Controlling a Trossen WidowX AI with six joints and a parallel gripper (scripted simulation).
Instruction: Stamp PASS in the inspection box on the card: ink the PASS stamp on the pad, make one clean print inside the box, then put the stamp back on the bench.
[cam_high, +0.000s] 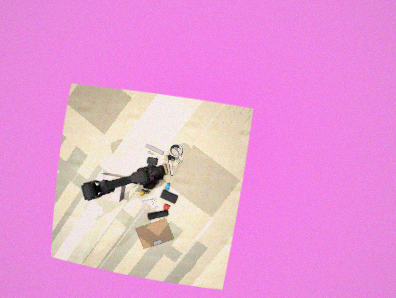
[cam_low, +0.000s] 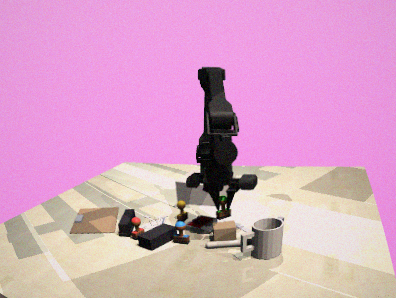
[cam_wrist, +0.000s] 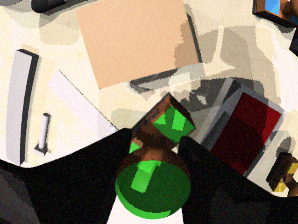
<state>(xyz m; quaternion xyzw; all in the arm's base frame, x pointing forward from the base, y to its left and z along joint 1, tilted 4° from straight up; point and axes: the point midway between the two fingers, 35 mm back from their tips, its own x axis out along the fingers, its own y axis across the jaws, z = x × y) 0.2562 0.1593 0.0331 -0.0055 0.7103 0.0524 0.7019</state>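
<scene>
My gripper tip is 2 cm past the red ink pad, 8 cm to the left of it and 6 cm above it. Also, from my gripper tip: tan block 5 cm ahead, 2 cm to the left, 5 cm below; green-knobbed stamp right at my gripper tip; marker 8 cm ahead, 8 cm to the left, 6 cm below.
</scene>
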